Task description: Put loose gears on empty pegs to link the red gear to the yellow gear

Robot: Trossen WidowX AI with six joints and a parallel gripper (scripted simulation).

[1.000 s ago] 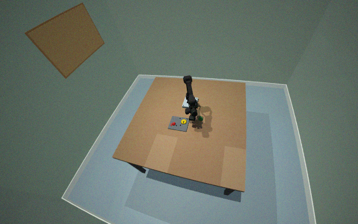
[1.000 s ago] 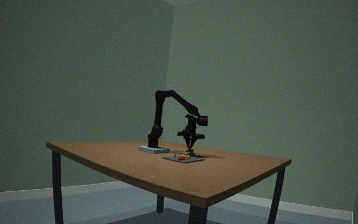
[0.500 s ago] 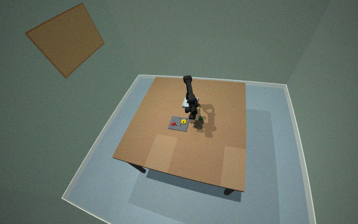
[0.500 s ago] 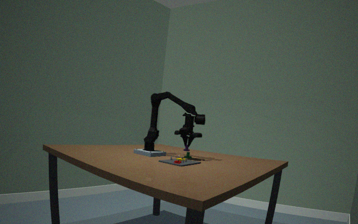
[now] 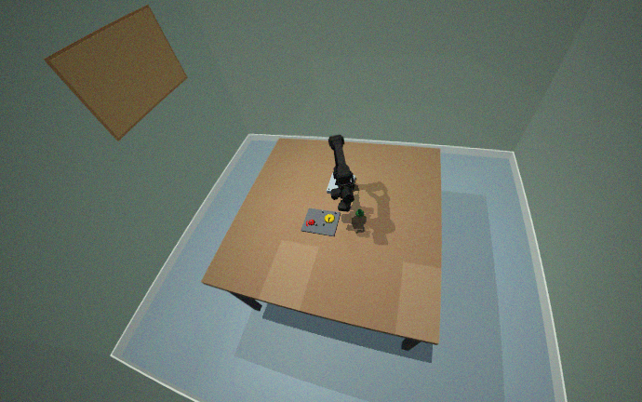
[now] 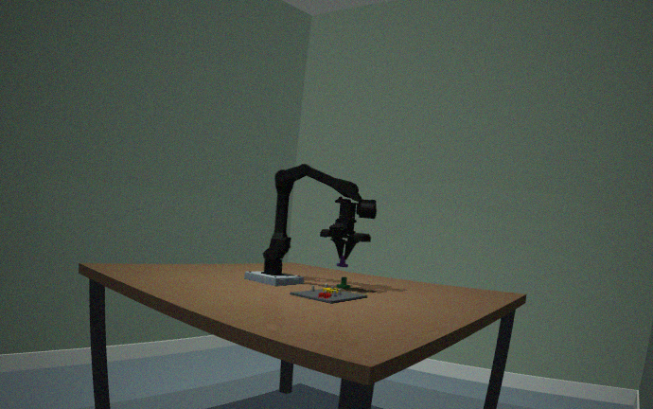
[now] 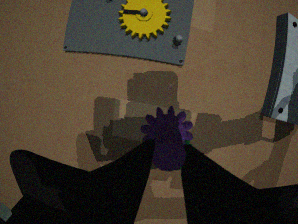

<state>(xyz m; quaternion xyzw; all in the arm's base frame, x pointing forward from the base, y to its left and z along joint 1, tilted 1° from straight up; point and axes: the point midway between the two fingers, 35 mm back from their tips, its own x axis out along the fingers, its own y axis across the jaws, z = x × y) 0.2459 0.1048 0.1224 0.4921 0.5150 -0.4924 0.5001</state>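
Now: gripper tip 21 cm to the left of the red gear, 10 cm above it and 9 cm short of it. From my gripper tip the other things lie so: green gear: 10 cm below, 6 cm to the left, 3 cm behind; then yellow gear: 11 cm to the right, 10 cm below, 4 cm ahead; then purple gear: 1 cm below.
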